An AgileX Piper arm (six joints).
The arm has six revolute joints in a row. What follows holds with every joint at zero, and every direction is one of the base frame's.
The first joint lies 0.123 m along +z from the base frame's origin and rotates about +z.
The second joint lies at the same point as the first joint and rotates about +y.
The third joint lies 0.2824 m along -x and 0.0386 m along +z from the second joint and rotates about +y.
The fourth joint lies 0.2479 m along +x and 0.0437 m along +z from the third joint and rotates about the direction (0.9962, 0, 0.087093).
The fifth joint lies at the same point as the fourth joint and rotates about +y.
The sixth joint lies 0.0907 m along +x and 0.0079 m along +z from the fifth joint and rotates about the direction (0.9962, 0, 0.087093).
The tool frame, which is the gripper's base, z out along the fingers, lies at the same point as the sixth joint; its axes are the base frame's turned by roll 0, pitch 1.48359 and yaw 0 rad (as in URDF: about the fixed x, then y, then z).
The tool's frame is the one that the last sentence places.
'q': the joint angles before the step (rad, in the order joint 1, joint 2, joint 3, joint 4, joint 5, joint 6). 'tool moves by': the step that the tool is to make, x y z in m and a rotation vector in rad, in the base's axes. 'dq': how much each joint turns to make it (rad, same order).
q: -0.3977 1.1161 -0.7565 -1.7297 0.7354 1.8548
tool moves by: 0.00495 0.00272 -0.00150 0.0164 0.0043 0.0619
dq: 0.0000 0.0000 0.0000 -0.0036 -0.0641 -0.0001
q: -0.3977 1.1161 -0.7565 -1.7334 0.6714 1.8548
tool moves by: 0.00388 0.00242 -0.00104 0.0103 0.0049 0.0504
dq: 0.0000 0.0000 0.0000 -0.0063 -0.0513 0.0000
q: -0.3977 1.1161 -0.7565 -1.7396 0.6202 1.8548
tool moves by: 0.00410 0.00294 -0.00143 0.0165 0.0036 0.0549
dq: 0.0001 0.0000 0.0000 -0.0015 -0.0573 0.0000
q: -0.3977 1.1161 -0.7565 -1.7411 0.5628 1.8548
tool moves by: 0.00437 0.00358 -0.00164 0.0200 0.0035 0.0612
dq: 0.0000 0.0001 0.0000 0.0000 -0.0644 0.0000
